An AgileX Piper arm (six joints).
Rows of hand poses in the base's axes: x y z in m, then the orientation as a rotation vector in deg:
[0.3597 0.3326 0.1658 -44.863 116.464 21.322]
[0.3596 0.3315 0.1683 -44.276 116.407 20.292]
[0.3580 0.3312 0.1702 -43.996 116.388 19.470]
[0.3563 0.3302 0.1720 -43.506 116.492 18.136]
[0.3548 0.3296 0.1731 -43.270 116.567 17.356]
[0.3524 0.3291 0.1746 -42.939 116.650 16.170]
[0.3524 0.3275 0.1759 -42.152 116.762 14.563]
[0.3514 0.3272 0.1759 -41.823 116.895 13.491]
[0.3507 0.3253 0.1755 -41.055 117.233 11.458]
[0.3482 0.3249 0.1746 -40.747 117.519 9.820]
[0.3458 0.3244 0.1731 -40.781 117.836 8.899]
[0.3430 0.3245 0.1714 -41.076 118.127 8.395]
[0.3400 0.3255 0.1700 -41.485 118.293 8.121]
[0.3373 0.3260 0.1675 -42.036 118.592 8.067]
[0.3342 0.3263 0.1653 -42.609 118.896 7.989]
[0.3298 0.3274 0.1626 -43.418 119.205 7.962]
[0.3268 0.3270 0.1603 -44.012 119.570 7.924]
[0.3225 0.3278 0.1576 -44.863 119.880 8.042]
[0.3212 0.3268 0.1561 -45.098 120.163 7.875]
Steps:
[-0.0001 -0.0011 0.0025 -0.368 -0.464 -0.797]
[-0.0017 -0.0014 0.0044 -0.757 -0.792 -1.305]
[-0.0034 -0.0024 0.0062 -1.420 -1.197 -2.175]
[-0.0049 -0.0030 0.0073 -1.836 -1.412 -2.650]
[-0.0073 -0.0035 0.0088 -2.475 -1.761 -3.348]
[-0.0073 -0.0051 0.0101 -3.199 -2.249 -4.533]
[-0.0083 -0.0054 0.0101 -3.790 -2.499 -5.193]
[-0.0090 -0.0073 0.0097 -4.883 -2.890 -6.558]
[-0.0115 -0.0077 0.0088 -5.910 -3.154 -7.436]
[-0.0139 -0.0082 0.0073 -6.627 -3.138 -7.801]
[-0.0167 -0.0081 0.0056 -7.175 -3.000 -7.819]
[-0.0197 -0.0071 0.0042 -7.583 -2.898 -7.653]
[-0.0224 -0.0066 0.0017 -7.947 -2.597 -7.320]
[-0.0255 -0.0063 -0.0005 -8.338 -2.295 -6.982]
[-0.0299 -0.0052 -0.0032 -8.798 -1.954 -6.459]
[-0.0329 -0.0056 -0.0055 -9.189 -1.579 -6.101]
[-0.0372 -0.0048 -0.0082 -9.572 -1.186 -5.498]
[-0.0385 -0.0058 -0.0097 -9.868 -0.953 -5.432]

